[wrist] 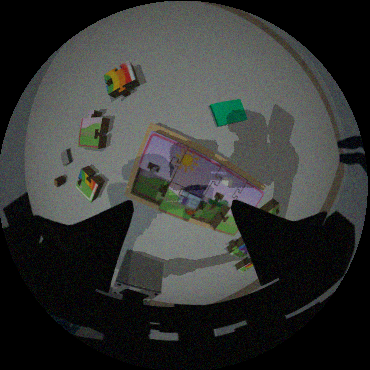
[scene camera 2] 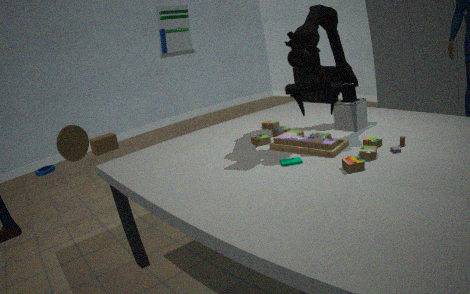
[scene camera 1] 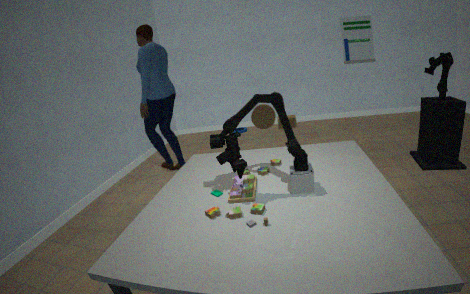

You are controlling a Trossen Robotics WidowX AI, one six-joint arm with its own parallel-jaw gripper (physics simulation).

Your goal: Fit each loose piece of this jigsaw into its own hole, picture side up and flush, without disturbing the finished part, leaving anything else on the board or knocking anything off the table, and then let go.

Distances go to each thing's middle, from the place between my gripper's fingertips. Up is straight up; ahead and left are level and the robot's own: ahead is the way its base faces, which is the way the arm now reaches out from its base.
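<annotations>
The jigsaw board [wrist: 142, 185] is 10 cm below my hand, and it's 5 cm to the right of it as well.
</annotations>
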